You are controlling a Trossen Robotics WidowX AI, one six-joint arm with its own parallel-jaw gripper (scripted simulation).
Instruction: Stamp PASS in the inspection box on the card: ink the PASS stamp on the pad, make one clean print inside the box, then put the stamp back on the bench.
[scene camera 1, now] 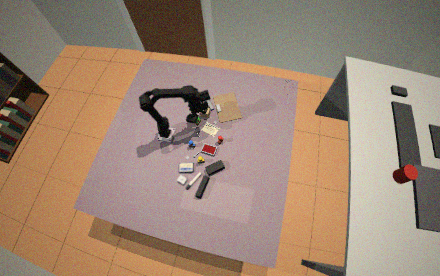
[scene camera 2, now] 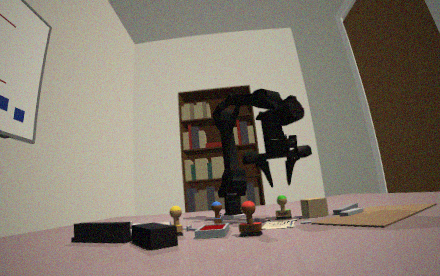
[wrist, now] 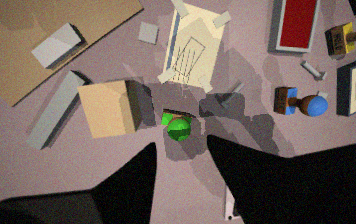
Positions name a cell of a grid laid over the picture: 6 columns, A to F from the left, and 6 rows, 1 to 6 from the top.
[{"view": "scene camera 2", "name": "my gripper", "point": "D5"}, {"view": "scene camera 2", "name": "cardboard sheet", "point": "F5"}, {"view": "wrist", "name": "my gripper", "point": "D4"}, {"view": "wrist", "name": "green-knobbed stamp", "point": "D4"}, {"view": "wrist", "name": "tan block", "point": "B3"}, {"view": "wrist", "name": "blue-knobbed stamp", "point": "E3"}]
